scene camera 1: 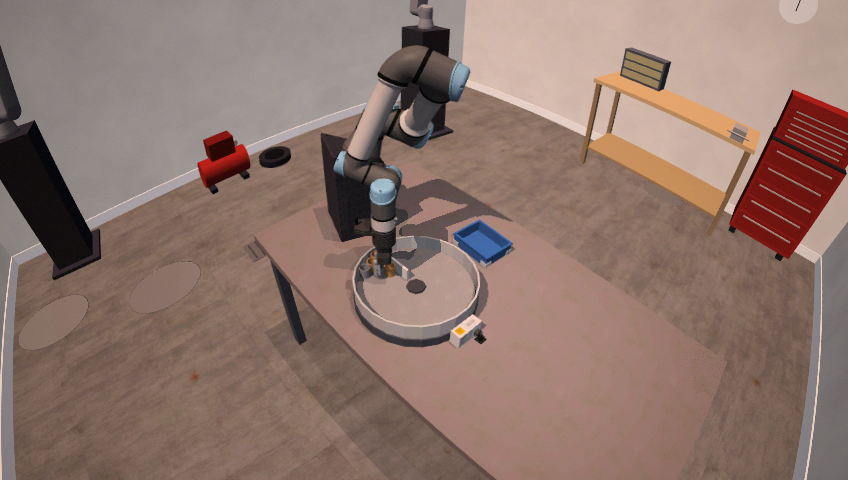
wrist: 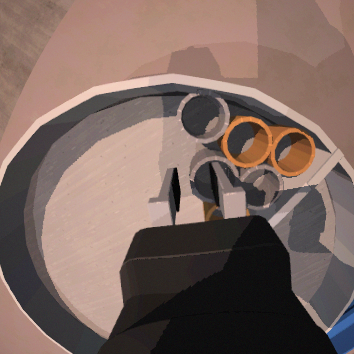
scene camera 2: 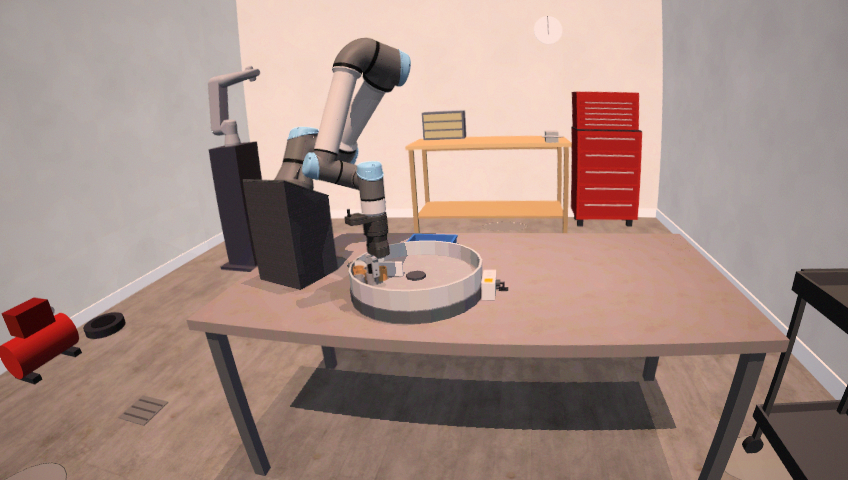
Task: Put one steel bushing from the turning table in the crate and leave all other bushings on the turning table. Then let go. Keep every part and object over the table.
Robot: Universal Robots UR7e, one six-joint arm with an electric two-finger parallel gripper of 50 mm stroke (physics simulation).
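Seen in the pictures: gripper, fingertip midpoint: (scene camera 1: 377, 271) (wrist: 193, 177) (scene camera 2: 373, 275); arm's base, link origin: (scene camera 2: 292, 188).
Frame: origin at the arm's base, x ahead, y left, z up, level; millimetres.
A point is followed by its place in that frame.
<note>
The round turning table (scene camera 1: 416, 330) {x 644, y -224, z -243 mm} (scene camera 2: 416, 300) {x 540, y -295, z -255 mm} (wrist: 170, 79) {x 324, y -234, z -225 mm} has a raised wall. Three steel bushings stand clustered in it: one near the wall (wrist: 202, 140) {x 339, y -189, z -236 mm}, a middle one (wrist: 193, 178) {x 366, y -172, z -240 mm} and one near the divider (wrist: 281, 188) {x 321, y -116, z -236 mm}. Orange bushings (wrist: 261, 151) {x 313, y -148, z -244 mm} (wrist: 303, 156) {x 289, y -118, z -246 mm} (scene camera 1: 390, 271) {x 388, y -136, z -246 mm} stand against them; another orange bushing (wrist: 212, 214) is partly hidden by my gripper. My gripper (wrist: 193, 177) {x 366, y -172, z -242 mm} (scene camera 1: 380, 271) {x 366, y -172, z -242 mm} (scene camera 2: 373, 272) {x 366, y -172, z -242 mm} is open and empty, low at the cluster. Its right finger overlaps the middle steel bushing's mouth in the wrist view; whether it reaches inside is unclear. The blue crate (scene camera 1: 483, 240) {x 404, y 308, z -322 mm} (scene camera 2: 432, 238) {x 416, y 340, z -293 mm} (wrist: 344, 327) {x 393, y 332, z -322 mm} stands beside the turning table.
A pale upright divider (scene camera 1: 406, 271) {x 433, y -101, z -231 mm} (scene camera 2: 394, 268) {x 410, y -104, z -246 mm} (wrist: 285, 211) {x 331, y -104, z -225 mm} stands inside the turning table next to the bushings. A dark hub (scene camera 1: 415, 286) {x 480, y -99, z -266 mm} (scene camera 2: 415, 275) {x 479, y -103, z -266 mm} sits at its centre. A white control box (scene camera 1: 465, 331) {x 725, y -94, z -269 mm} (scene camera 2: 488, 284) {x 715, y -126, z -274 mm} is outside its wall. The black robot pedestal (scene camera 2: 285, 231) {x 42, y -145, z -115 mm} stands nearby.
</note>
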